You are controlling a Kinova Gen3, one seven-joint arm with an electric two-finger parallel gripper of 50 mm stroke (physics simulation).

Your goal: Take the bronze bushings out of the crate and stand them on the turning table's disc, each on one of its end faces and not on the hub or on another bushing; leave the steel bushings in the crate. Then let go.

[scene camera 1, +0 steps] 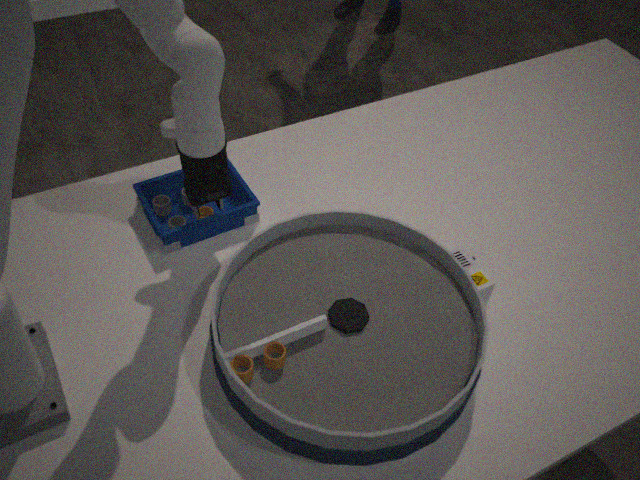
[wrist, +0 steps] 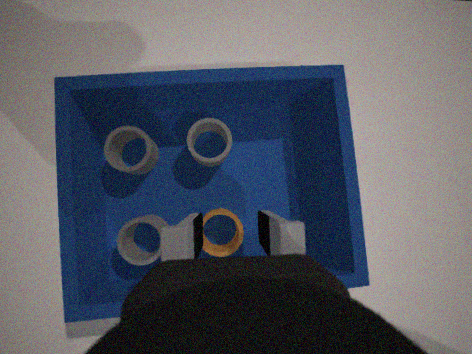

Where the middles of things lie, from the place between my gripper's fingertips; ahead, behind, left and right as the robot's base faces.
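From my hand, I see the blue crate [scene camera 1: 239, 209] 1 cm behind, 3 cm to the left and 1 cm below.
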